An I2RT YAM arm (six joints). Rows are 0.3 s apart.
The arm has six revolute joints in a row. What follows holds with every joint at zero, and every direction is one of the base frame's.
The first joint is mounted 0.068 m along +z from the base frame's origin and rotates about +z.
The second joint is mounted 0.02 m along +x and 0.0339 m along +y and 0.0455 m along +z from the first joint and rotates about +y.
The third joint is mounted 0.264 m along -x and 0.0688 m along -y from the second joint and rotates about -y.
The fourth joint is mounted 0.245 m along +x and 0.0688 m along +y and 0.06 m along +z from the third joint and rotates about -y.
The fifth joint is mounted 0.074 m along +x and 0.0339 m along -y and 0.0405 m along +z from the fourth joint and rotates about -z.
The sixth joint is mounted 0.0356 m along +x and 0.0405 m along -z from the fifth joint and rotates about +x.
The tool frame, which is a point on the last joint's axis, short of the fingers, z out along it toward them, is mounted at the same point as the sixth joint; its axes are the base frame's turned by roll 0, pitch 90 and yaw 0 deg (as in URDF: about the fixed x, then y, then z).
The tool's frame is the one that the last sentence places.
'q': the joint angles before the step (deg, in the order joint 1, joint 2, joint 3, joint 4, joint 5, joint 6). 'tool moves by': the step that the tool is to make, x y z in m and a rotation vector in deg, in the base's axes. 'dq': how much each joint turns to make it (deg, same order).
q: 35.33, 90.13, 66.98, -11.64, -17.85, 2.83
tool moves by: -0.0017, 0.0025, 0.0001, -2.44, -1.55, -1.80
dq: 0.85, -0.01, 0.24, -0.66, 3.83, -0.88
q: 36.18, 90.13, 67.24, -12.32, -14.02, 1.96
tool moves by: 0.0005, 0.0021, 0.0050, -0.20, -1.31, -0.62
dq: 0.35, 0.00, 0.86, 0.03, 1.33, -0.22
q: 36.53, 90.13, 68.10, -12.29, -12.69, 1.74
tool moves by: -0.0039, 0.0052, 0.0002, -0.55, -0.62, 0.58
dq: 1.12, -0.01, 0.02, 0.05, 0.91, -0.37
